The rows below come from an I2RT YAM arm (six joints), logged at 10 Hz.
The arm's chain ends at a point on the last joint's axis. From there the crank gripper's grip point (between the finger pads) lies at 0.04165 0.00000 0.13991 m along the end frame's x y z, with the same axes.
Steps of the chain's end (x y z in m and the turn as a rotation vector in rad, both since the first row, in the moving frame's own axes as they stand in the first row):
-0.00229 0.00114 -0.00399 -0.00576 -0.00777 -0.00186
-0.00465 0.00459 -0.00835 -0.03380 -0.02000 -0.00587
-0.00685 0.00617 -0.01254 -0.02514 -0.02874 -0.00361
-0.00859 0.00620 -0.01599 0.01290 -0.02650 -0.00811
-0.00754 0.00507 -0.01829 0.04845 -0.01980 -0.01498
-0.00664 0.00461 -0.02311 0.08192 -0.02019 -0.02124
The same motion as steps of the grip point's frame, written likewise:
-0.00338 0.00187 -0.00367 -0.00576 -0.00777 -0.00186
-0.00744 0.00910 -0.00762 -0.03380 -0.02000 -0.00587
-0.01088 0.00956 -0.01144 -0.02514 -0.02874 -0.00361
-0.01232 0.00407 -0.01495 0.01290 -0.02650 -0.00811
-0.01037 -0.00233 -0.01767 0.04845 -0.01980 -0.01498
-0.00960 -0.00772 -0.02280 0.08192 -0.02019 -0.02124

